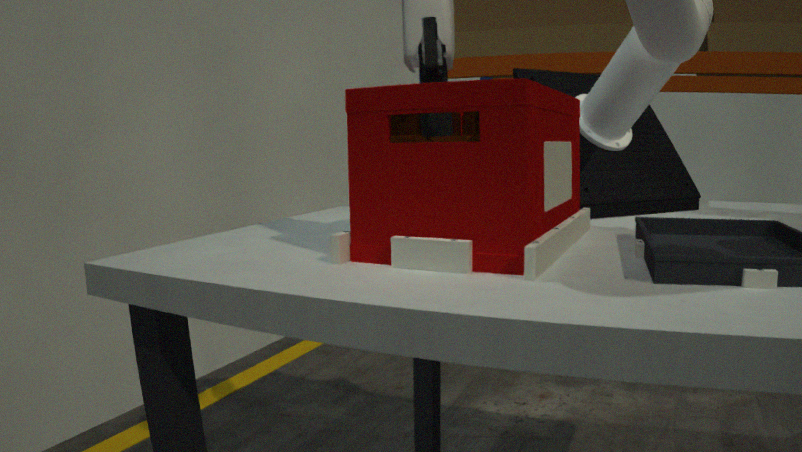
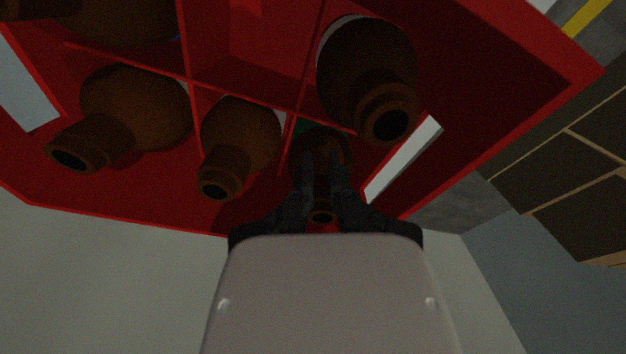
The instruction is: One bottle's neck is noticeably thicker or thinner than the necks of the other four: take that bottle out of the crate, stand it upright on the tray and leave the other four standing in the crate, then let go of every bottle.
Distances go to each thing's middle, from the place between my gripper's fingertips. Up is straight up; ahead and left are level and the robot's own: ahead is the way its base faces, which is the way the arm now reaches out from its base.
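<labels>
White strip point(image 1: 538, 257): 90 mm to the left of my hand, 110 mm behind, 110 mm below. Brown bottle point(image 2: 125, 107): 70 mm to the right of my hand, 150 mm behind, 40 mm below.
</labels>
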